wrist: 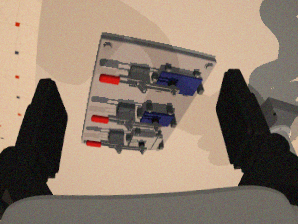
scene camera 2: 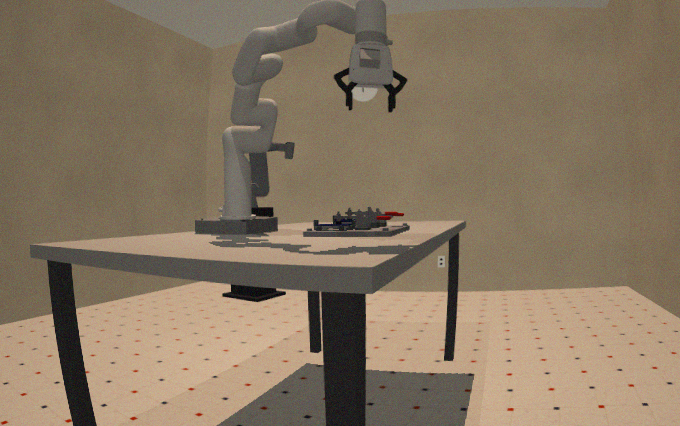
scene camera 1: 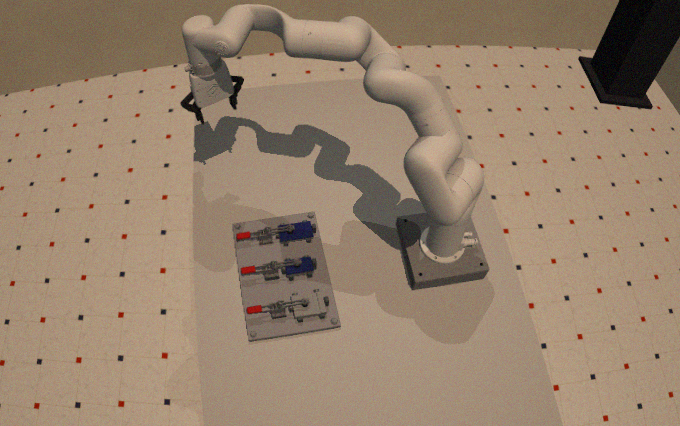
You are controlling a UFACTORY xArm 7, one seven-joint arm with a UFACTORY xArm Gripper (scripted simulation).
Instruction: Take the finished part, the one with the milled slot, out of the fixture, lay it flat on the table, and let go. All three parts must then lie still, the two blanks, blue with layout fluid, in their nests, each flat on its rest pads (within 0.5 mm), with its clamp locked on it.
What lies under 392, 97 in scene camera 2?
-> My gripper.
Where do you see a grey fixture plate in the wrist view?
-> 104, 98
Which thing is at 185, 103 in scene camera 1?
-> My gripper.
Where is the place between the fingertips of my gripper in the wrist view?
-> At 140, 92
